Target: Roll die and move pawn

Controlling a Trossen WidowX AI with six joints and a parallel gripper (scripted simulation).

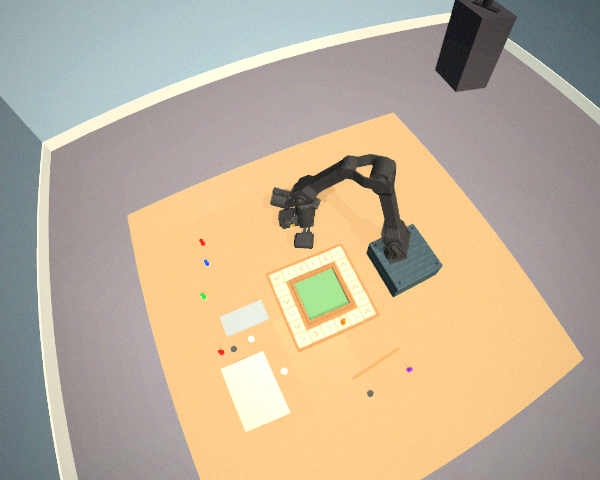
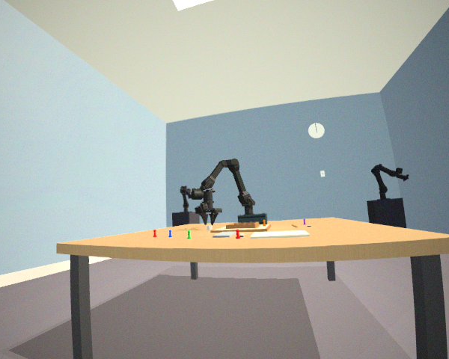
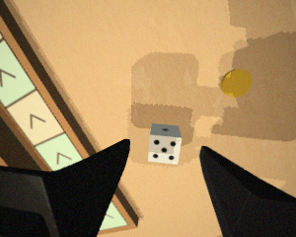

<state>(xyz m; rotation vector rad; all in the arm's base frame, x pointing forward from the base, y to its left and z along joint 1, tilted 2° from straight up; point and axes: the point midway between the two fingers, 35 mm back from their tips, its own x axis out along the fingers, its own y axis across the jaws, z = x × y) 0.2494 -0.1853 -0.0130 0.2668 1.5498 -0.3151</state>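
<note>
The white die lies 1 cm below my gripper tip. Round my gripper tip: orange pawn 2 cm behind, 33 cm to the left; then yellow disc 3 cm ahead, 7 cm to the right, 2 cm below; then green dice tray 2 cm ahead, 22 cm to the left, 2 cm below.
</note>
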